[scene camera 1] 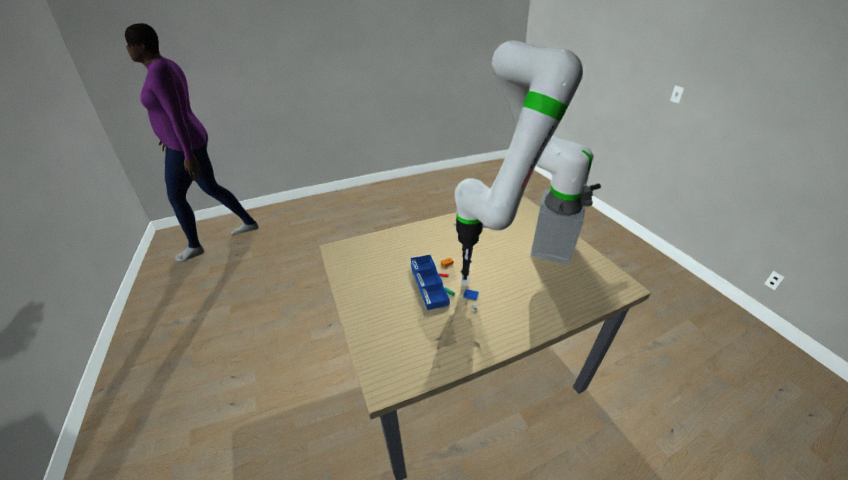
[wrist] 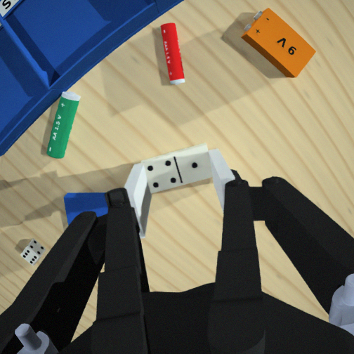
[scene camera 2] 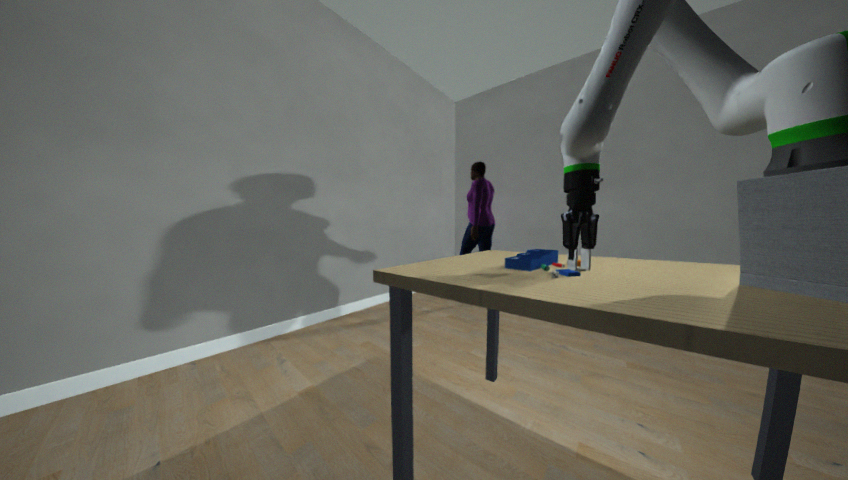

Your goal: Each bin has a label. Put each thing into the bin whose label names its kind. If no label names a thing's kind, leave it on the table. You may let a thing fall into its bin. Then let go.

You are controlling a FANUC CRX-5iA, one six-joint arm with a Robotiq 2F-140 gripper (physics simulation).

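Places are measured from the arm's base along level axes (x right, y ahead, z up), in centimetres.
Pixels of known places: gripper, fingertip midpoint: (scene camera 1: 465, 280) (scene camera 2: 578, 270); arm's base, origin of the base link: (scene camera 1: 563, 203) (scene camera 2: 821, 169).
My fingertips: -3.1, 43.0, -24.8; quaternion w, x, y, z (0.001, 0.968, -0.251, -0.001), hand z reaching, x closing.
Observation:
For each thing: its top centre in the pictures, then the offset to it from my fingertips, as dx, dy, dz. Level surfaces: height alone.
- green AA battery, middle of its top: (scene camera 2: 545, 264) (scene camera 1: 448, 289) -4.0, +8.6, +1.2
- red AAA battery, middle of its top: (scene camera 2: 558, 263) (scene camera 1: 443, 274) +5.3, +7.0, +0.8
- orange 9 V battery, middle of its top: (scene camera 1: 446, 261) +11.8, +3.2, +1.6
- blue block, middle of its top: (scene camera 2: 567, 270) (scene camera 1: 471, 293) -8.2, +1.4, +0.8
- white die, middle of its top: (scene camera 2: 555, 271) (scene camera 1: 474, 305) -15.0, +3.0, +1.4
- wooden table, its level: dz -0.2
My gripper (scene camera 1: 464, 280) (scene camera 2: 579, 265) (wrist: 178, 172) is shut on a white domino (wrist: 187, 166), gripping its two ends low at the table top. A row of three blue bins (scene camera 1: 427, 279) (scene camera 2: 531, 259) (wrist: 55, 30) has white labels, too small or cut off to read. A green AA battery (scene camera 1: 449, 291) (scene camera 2: 544, 267) (wrist: 63, 125) and a red AAA battery (scene camera 1: 443, 274) (scene camera 2: 558, 265) (wrist: 173, 53) lie beside the bins. An orange 9 V battery (scene camera 1: 446, 262) (wrist: 280, 44) lies farther along. A blue block (scene camera 1: 471, 294) (scene camera 2: 568, 273) (wrist: 86, 206), partly hidden in the wrist view, and a white die (scene camera 1: 474, 308) (scene camera 2: 554, 274) (wrist: 33, 251) lie near the gripper.
The wooden table (scene camera 1: 404, 368) (scene camera 2: 476, 279) bears the arm's grey pedestal (scene camera 1: 556, 234) (scene camera 2: 791, 231). A person in a purple top (scene camera 1: 172, 104) (scene camera 2: 480, 202) is on the floor beyond the table.

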